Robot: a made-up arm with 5 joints. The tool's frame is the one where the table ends. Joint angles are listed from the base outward.
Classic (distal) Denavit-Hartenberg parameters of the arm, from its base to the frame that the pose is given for. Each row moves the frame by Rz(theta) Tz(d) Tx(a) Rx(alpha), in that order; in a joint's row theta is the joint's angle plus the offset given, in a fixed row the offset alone. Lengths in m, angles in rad.
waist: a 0; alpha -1.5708; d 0.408; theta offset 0
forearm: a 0.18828; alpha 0; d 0; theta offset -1.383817
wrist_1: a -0.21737; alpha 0; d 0; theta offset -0.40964
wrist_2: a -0.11; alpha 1.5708; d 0; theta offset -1.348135
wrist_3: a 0; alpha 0; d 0.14; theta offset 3.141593
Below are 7 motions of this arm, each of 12 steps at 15 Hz.
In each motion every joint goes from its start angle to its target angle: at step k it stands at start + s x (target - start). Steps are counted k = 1, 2, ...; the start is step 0. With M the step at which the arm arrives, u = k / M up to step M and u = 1 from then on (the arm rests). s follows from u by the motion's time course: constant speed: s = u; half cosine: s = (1 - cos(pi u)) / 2; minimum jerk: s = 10 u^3 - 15 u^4 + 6 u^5.
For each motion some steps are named. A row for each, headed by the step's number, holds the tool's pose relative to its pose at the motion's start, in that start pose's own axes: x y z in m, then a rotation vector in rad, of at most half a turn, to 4 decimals.
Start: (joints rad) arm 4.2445 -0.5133 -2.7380 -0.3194 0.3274
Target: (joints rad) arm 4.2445 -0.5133 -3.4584 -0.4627 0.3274
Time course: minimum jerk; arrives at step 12
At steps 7, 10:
7: 0.1498 -0.0509 -0.0945 0.1815 0.5343 0.0000
10: 0.1998 -0.0678 -0.1639 0.2679 0.7888 0.0000

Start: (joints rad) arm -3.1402 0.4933 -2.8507 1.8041 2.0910
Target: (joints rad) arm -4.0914 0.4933 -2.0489 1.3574 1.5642
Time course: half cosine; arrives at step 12
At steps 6, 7, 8, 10, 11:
6: 0.2024 -0.0616 0.0747 -0.0799 0.2617 0.1640
7: 0.2636 -0.0593 0.0853 -0.1131 0.3124 0.2139
8: 0.3211 -0.0492 0.0919 -0.1470 0.3522 0.2630
10: 0.4058 -0.0194 0.0961 -0.2014 0.3984 0.3421
11: 0.4279 -0.0083 0.0962 -0.2165 0.4079 0.3646

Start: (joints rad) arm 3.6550 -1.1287 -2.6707 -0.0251 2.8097
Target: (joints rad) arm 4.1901 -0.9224 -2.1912 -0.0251 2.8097
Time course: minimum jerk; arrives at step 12
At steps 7, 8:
7: 0.2396 -0.0502 0.0221 0.0031 0.4702 0.3161
8: 0.2874 -0.0455 0.0150 -0.0119 0.5604 0.3921

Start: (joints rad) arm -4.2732 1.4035 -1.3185 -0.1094 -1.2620
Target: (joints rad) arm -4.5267 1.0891 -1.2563 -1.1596 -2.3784
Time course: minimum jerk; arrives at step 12
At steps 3, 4, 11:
3: -0.0017 0.0252 -0.0229 -0.1312 0.0312 -0.0892
4: -0.0054 0.0487 -0.0489 -0.2702 0.0437 -0.1802
11: -0.0746 0.1156 -0.2793 -1.2392 -0.4902 -0.7359

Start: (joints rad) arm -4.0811 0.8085 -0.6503 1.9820 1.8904
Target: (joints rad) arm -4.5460 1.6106 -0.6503 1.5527 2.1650
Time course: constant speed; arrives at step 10
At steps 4, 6, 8, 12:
4: -0.0222 -0.0374 0.0258 -0.1927 -0.0841 -0.0023
6: -0.0390 -0.0501 0.0436 -0.2891 -0.1127 -0.0126
8: -0.0592 -0.0573 0.0634 -0.3840 -0.1324 -0.0291
12: -0.0825 -0.0581 0.0841 -0.4765 -0.1433 -0.0518

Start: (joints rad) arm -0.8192 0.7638 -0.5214 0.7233 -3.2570
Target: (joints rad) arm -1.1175 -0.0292 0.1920 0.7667 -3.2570
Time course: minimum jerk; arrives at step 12
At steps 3, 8, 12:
3: 0.0141 -0.0011 -0.0010 -0.0248 -0.0066 0.0176
8: 0.0985 0.0063 0.0234 -0.1874 -0.0504 0.1368
12: 0.1177 0.0148 0.0395 -0.2365 -0.0636 0.1741

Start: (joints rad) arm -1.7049 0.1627 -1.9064 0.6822 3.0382
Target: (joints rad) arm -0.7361 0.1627 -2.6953 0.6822 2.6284
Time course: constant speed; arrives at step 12
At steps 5, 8, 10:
5: -0.0737 0.1443 -0.1324 -0.3150 -0.3913 -0.3043
8: -0.0873 0.1931 -0.2369 -0.4980 -0.6477 -0.4172
10: -0.0864 0.2048 -0.3081 -0.6152 -0.8236 -0.4587

